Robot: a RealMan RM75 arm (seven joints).
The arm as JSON. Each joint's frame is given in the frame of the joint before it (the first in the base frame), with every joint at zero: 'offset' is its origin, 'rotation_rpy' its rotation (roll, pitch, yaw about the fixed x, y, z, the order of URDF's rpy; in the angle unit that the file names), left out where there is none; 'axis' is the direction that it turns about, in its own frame. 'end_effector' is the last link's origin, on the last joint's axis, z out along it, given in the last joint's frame.
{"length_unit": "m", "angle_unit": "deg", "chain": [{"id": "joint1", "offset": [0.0, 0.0, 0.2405], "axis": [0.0, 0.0, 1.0]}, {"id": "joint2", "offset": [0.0, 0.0, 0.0], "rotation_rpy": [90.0, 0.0, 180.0], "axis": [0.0, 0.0, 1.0]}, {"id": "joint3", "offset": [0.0, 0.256, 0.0], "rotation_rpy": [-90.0, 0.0, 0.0], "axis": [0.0, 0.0, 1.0]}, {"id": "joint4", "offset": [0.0, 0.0, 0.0], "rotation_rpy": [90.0, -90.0, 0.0], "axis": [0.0, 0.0, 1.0]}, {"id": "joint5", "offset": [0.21, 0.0, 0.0], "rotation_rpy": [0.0, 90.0, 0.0], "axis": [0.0, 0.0, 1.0]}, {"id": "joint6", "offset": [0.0, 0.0, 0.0], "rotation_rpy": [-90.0, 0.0, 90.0], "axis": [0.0, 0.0, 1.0]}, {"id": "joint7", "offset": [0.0, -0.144, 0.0], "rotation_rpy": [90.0, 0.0, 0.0], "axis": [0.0, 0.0, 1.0]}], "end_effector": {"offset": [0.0, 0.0, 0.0]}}
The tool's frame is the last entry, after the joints.
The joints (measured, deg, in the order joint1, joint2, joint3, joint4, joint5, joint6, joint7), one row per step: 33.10, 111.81, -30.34, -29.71, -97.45, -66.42, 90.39; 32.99, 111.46, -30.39, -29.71, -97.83, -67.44, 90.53; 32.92, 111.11, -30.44, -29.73, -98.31, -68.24, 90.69; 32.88, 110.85, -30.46, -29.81, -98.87, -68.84, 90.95; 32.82, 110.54, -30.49, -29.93, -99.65, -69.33, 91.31; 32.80, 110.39, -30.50, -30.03, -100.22, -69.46, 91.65; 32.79, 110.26, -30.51, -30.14, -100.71, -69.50, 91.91; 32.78, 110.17, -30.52, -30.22, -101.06, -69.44, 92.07; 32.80, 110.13, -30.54, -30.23, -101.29, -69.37, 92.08; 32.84, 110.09, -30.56, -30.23, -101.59, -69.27, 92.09; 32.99, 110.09, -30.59, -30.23, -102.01, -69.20, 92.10; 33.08, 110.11, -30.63, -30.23, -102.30, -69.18, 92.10; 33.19, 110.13, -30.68, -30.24, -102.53, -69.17, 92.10; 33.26, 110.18, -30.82, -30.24, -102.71, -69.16, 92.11; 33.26, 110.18, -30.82, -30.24, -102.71, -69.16, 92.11; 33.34, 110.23, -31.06, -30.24, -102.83, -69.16, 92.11; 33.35, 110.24, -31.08, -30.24, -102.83, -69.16, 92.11; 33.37, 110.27, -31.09, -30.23, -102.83, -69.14, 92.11
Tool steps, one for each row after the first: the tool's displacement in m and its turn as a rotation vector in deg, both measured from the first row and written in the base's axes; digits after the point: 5 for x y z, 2 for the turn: -0.00026, -0.00154, 0.00128, -0.62, -0.13, 0.63; -0.00023, -0.00271, 0.00261, -1.21, -0.40, 1.11; -0.00014, -0.00362, 0.00352, -1.78, -0.67, 1.41; 0.00062, -0.00458, 0.00465, -2.43, -1.12, 1.53; 0.00133, -0.00498, 0.00512, -2.84, -1.41, 1.42; 0.00201, -0.00516, 0.00568, -3.13, -1.72, 1.29; 0.00269, -0.00520, 0.00613, -3.29, -2.00, 1.15; 0.00303, -0.00514, 0.00609, -3.40, -2.24, 1.09; 0.00339, -0.00501, 0.00591, -3.55, -2.53, 1.02; 0.00299, -0.00450, 0.00514, -3.82, -2.87, 1.07; 0.00269, -0.00429, 0.00437, -4.05, -3.09, 1.12; 0.00212, -0.00391, 0.00371, -4.24, -3.29, 1.22; 0.00163, -0.00379, 0.00261, -4.49, -3.45, 1.31; 0.00163, -0.00379, 0.00261, -4.49, -3.45, 1.31; 0.00086, -0.00359, 0.00133, -4.78, -3.62, 1.46; 0.00075, -0.00356, 0.00119, -4.80, -3.62, 1.48; 0.00059, -0.00349, 0.00090, -4.82, -3.60, 1.48
